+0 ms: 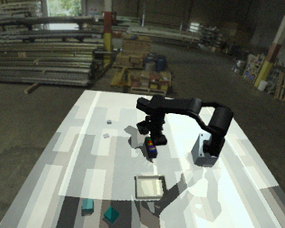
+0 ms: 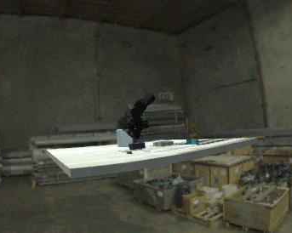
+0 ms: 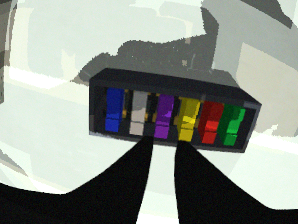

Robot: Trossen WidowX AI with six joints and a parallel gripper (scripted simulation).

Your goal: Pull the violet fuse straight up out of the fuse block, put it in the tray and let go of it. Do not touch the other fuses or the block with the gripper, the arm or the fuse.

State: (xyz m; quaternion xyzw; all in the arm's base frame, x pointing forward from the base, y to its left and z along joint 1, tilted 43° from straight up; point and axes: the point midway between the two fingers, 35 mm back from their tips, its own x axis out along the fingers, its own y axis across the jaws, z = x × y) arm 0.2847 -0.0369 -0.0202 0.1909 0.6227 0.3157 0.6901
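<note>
The violet fuse lies 50 mm below my gripper tip. From my gripper tip the other things lie so: tray 220 mm to the left, 70 mm below.
</note>
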